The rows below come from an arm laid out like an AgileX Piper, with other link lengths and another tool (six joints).
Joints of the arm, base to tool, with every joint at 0 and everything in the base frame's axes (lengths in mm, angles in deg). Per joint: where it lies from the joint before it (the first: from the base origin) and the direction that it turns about. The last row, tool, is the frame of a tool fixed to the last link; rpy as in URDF.
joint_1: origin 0 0 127.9 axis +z
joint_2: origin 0 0 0 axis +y
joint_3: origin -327.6 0 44.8 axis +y
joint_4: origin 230.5 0 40.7 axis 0.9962 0 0.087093
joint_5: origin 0 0 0 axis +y
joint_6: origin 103.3 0 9 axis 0.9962 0 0.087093
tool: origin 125.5 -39 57.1 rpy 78.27 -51.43 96.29
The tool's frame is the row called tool.
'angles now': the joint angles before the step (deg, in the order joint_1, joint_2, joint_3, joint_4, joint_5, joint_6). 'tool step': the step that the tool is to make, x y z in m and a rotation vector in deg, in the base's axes. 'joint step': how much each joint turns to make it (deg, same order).
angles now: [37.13 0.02 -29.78 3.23 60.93 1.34]
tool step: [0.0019 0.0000 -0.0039 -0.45 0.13 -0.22]
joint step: [-0.02 0.00 0.80 -0.33 -0.42 -0.02]
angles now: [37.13 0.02 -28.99 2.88 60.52 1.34]
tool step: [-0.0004 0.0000 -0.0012 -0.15 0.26 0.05]
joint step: [0.00 0.00 0.00 0.06 0.30 -0.01]
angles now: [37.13 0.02 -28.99 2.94 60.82 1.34]
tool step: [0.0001 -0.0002 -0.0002 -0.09 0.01 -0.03]
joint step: [0.01 0.01 0.00 -0.08 0.05 0.00]
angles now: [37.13 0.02 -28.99 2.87 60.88 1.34]
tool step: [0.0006 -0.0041 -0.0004 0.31 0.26 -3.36]
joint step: [-3.66 -0.02 0.00 0.51 0.06 -0.02]
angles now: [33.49 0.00 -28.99 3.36 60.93 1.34]
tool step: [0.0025 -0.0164 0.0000 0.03 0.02 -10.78]
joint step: [-10.83 0.00 -0.01 0.07 0.01 -0.02]
